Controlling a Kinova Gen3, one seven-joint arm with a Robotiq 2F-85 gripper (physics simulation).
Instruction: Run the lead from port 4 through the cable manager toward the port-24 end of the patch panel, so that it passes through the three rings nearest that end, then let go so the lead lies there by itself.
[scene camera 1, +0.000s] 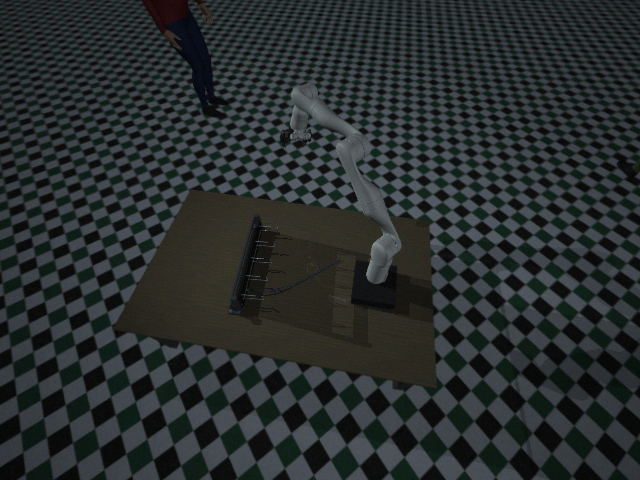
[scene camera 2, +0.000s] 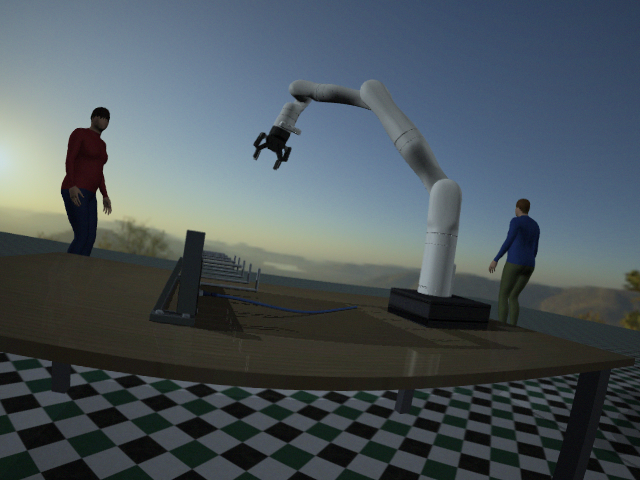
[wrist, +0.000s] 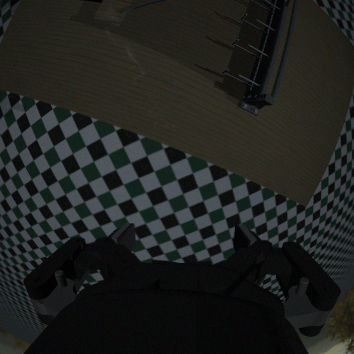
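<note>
The dark patch panel (scene camera 1: 245, 263) (scene camera 2: 191, 273) (wrist: 272, 60) stands upright on the table. Several thin metal rings (scene camera 1: 264, 260) (scene camera 2: 227, 286) (wrist: 248, 80) of the cable manager stick out from its robot-facing side. The blue lead (scene camera 1: 305, 280) (scene camera 2: 310, 312) (wrist: 142, 6) comes out of the panel near its front end in scene camera 1, between the two rings nearest that end, and runs loose over the table toward the robot base. Port numbers are too small to read. My gripper (scene camera 1: 294, 143) (scene camera 2: 266, 162) (wrist: 183, 235) is open and empty, high above and away from the panel's far end.
The wooden table (scene camera 1: 170, 289) (scene camera 2: 310, 369) (wrist: 150, 105) carries the panel and the black robot base (scene camera 1: 374, 298) (scene camera 2: 439, 310). A person in a red top (scene camera 1: 170, 10) (scene camera 2: 86, 160) stands beyond the table. A person in a blue top (scene camera 2: 522, 240) stands behind the base.
</note>
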